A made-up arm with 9 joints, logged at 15 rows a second.
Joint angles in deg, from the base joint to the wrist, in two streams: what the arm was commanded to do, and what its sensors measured. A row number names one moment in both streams.
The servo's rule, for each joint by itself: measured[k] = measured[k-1] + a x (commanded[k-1-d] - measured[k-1]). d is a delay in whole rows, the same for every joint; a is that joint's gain. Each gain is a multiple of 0.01, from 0.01 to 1. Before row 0 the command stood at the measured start. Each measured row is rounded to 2 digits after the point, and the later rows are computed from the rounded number. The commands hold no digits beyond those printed.
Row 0, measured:
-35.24, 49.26, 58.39, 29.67, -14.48, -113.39, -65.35, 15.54, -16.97
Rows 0 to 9, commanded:
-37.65, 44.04, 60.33, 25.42, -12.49, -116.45, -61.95, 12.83, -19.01
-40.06, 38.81, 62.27, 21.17, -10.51, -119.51, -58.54, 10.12, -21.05
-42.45, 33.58, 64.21, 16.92, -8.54, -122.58, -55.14, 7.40, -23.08
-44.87, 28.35, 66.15, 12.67, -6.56, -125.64, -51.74, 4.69, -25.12
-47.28, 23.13, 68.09, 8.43, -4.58, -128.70, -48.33, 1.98, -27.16
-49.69, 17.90, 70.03, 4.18, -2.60, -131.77, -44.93, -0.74, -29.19
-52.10, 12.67, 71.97, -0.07, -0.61, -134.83, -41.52, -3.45, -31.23
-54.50, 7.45, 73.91, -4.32, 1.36, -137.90, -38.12, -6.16, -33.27
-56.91, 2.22, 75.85, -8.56, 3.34, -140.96, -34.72, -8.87, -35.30
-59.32, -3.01, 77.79, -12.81, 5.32, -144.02, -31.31, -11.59, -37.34
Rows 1 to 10, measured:
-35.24, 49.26, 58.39, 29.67, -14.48, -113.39, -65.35, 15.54, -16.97
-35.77, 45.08, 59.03, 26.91, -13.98, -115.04, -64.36, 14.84, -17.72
-36.71, 40.06, 60.10, 23.18, -13.11, -117.45, -62.67, 13.61, -18.95
-37.97, 34.88, 61.46, 19.11, -11.97, -120.22, -60.49, 12.00, -20.48
-39.49, 29.66, 63.01, 14.92, -10.62, -123.15, -57.95, 10.10, -22.20
-41.20, 24.44, 64.69, 10.70, -9.11, -126.15, -55.16, 7.99, -24.04
-43.07, 19.21, 66.45, 6.46, -7.48, -129.18, -52.19, 5.72, -25.95
-45.06, 13.98, 68.27, 2.22, -5.76, -132.23, -49.10, 3.34, -27.90
-47.14, 8.76, 70.13, -2.03, -3.98, -135.29, -45.92, 0.87, -29.89
-49.29, 3.53, 72.02, -6.27, -2.15, -138.35, -42.67, -1.66, -31.89
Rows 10 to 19, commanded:
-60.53, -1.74, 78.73, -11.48, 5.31, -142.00, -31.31, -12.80, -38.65
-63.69, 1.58, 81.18, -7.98, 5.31, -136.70, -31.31, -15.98, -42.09
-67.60, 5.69, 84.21, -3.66, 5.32, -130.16, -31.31, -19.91, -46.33
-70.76, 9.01, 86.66, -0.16, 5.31, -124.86, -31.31, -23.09, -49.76
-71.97, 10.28, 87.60, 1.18, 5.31, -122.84, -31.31, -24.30, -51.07
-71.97, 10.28, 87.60, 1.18, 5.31, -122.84, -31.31, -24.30, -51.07
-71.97, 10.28, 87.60, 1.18, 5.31, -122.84, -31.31, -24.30, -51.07
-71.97, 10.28, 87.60, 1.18, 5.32, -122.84, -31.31, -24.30, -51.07
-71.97, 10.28, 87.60, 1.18, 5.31, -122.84, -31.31, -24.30, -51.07
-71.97, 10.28, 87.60, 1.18, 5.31, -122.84, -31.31, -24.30, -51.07
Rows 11 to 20, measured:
-51.50, -1.70, 73.92, -10.52, -0.28, -141.41, -39.38, -4.24, -33.91
-53.49, -1.73, 75.51, -11.14, 1.12, -141.73, -37.04, -6.47, -35.66
-55.73, 0.92, 77.38, -9.09, 2.17, -139.01, -35.38, -8.94, -38.04
-58.34, 4.74, 79.63, -5.56, 2.96, -134.23, -34.20, -11.79, -41.11
-61.07, 8.16, 81.95, -2.05, 3.55, -129.17, -33.36, -14.73, -44.31
-63.47, 9.86, 83.81, 0.05, 3.99, -125.75, -32.77, -17.22, -46.81
-65.34, 10.20, 85.06, 0.78, 4.32, -124.18, -32.35, -19.06, -48.39
-66.80, 10.26, 85.90, 1.04, 4.57, -123.46, -32.05, -20.42, -49.38
-67.94, 10.28, 86.46, 1.13, 4.76, -123.13, -31.84, -21.43, -50.01
-68.83, 10.28, 86.84, 1.16, 4.90, -122.97, -31.69, -22.18, -50.40

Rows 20 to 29, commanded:
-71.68, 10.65, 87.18, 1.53, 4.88, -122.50, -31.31, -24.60, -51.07
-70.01, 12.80, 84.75, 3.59, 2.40, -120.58, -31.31, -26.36, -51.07
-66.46, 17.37, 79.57, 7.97, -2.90, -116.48, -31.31, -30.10, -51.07
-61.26, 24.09, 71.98, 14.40, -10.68, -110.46, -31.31, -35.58, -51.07
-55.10, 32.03, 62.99, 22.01, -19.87, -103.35, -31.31, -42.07, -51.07
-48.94, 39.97, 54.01, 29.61, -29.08, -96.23, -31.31, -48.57, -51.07
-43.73, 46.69, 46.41, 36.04, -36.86, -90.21, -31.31, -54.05, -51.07
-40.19, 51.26, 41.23, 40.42, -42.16, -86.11, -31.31, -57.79, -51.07
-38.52, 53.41, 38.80, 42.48, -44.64, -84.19, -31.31, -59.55, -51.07
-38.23, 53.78, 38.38, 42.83, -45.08, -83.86, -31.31, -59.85, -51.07
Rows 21 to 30, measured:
-69.52, 10.28, 87.09, 1.17, 5.00, -122.90, -31.58, -22.73, -50.65
-70.00, 10.58, 87.12, 1.40, 4.97, -122.68, -31.50, -23.22, -50.81
-70.00, 12.36, 86.34, 2.82, 4.33, -121.55, -31.44, -24.04, -50.91
-69.22, 16.37, 84.11, 6.17, 2.52, -118.81, -31.40, -25.62, -50.97
-67.47, 22.55, 80.11, 11.52, -0.78, -114.30, -31.37, -28.21, -51.01
-64.75, 30.13, 74.46, 18.34, -5.55, -108.39, -31.35, -31.81, -51.03
-61.27, 38.00, 67.71, 25.67, -11.43, -101.82, -31.34, -36.17, -51.04
-57.41, 44.95, 60.68, 32.41, -17.79, -95.55, -31.33, -40.82, -51.05
-53.62, 50.00, 54.26, 37.62, -23.88, -90.45, -31.32, -45.23, -51.06
-50.30, 52.73, 49.16, 40.78, -29.07, -87.07, -31.32, -48.95, -51.06

